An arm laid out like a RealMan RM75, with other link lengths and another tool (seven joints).
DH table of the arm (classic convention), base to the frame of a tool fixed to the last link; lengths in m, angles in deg. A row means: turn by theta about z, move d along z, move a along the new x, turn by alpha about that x. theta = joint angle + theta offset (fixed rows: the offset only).
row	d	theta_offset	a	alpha
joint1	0.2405	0	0	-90
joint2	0	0	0	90
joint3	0.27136	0	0	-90
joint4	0	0	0	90
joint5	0.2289	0	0	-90
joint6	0	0	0	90
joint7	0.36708	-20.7	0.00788	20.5
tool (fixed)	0.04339	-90	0	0
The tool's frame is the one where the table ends.
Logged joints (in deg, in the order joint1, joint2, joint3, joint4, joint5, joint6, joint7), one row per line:
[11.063, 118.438, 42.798, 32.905, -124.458, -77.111, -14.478]
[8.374, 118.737, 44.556, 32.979, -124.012, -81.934, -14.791]
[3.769, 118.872, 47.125, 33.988, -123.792, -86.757, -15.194]
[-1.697, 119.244, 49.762, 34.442, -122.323, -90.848, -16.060]
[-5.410, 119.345, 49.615, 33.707, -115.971, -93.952, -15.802]
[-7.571, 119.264, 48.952, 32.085, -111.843, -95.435, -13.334]
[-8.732, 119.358, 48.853, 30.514, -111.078, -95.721, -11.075]
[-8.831, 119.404, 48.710, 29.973, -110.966, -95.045, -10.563]
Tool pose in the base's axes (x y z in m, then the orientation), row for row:
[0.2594, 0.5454, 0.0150, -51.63, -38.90, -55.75]
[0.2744, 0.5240, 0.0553, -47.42, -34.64, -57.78]
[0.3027, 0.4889, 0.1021, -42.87, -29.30, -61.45]
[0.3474, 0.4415, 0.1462, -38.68, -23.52, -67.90]
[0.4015, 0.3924, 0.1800, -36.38, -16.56, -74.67]
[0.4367, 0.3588, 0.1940, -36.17, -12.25, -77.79]
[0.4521, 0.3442, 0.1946, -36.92, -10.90, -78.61]
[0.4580, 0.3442, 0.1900, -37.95, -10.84, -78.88]
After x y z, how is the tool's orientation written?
As a rotation vector, in degrees.
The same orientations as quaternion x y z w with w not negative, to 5 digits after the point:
[-0.41003, -0.30893, -0.44275, 0.73513]
[-0.37908, -0.27692, -0.46190, 0.75251]
[-0.34413, -0.23520, -0.49327, 0.76351]
[-0.30973, -0.18834, -0.54371, 0.75695]
[-0.28935, -0.13171, -0.59389, 0.73907]
[-0.28641, -0.09700, -0.61597, 0.72743]
[-0.29176, -0.08614, -0.62121, 0.72219]
[-0.29943, -0.08553, -0.62237, 0.71811]

